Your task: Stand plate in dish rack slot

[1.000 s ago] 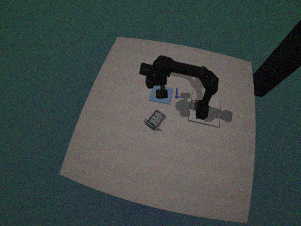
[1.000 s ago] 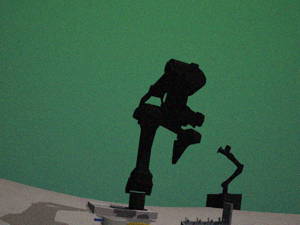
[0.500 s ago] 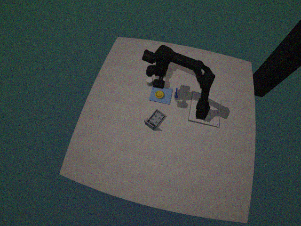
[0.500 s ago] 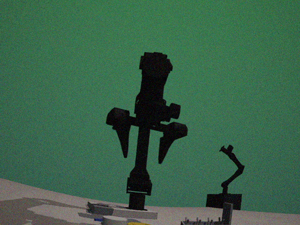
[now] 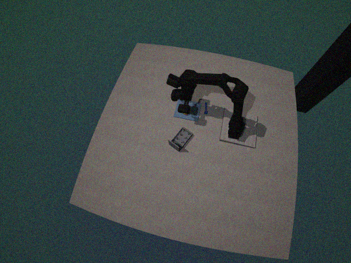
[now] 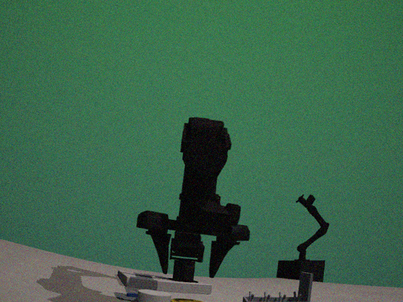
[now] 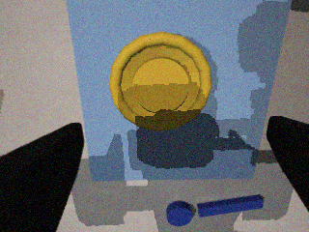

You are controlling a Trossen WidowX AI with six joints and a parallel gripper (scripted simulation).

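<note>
Right now my gripper tip is 5 cm above the yellow plate. Round my gripper tip: blue object 12 cm behind, 3 cm to the right, 7 cm below; then white cylinder 9 cm ahead, 8 cm to the right, 4 cm below; then blue mat 1 cm behind, 1 cm to the right, 7 cm below.
</note>
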